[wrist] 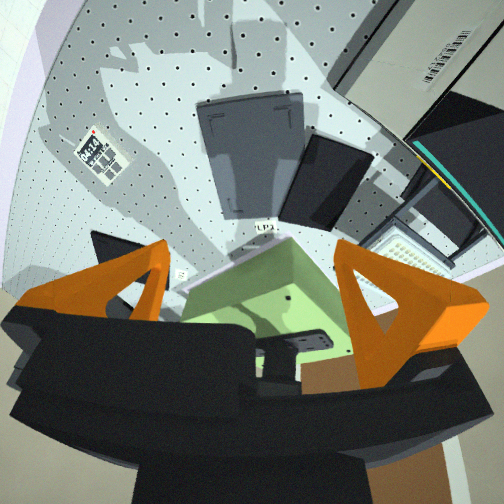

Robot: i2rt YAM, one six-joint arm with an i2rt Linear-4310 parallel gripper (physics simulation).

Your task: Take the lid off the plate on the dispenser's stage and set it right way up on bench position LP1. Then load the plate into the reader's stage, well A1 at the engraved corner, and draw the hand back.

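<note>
My gripper (250,255) has two orange fingers spread wide apart with nothing held between them. Past the fingertips a grey pad with corner marks (250,150) lies on the perforated bench, with a small LP1 label (265,227) at its near edge. A dark flat slab (325,180) lies tilted against the pad's right side; I cannot tell whether it is the lid. A white well plate (410,250) sits in a dark frame to the right, its wells showing, partly hidden by my right finger.
A green box (270,290) sits below and between the fingers. A beige instrument with a barcode and a teal stripe (435,65) fills the upper right. A small timer (100,155) lies at the left. A black object (115,247) shows behind the left finger.
</note>
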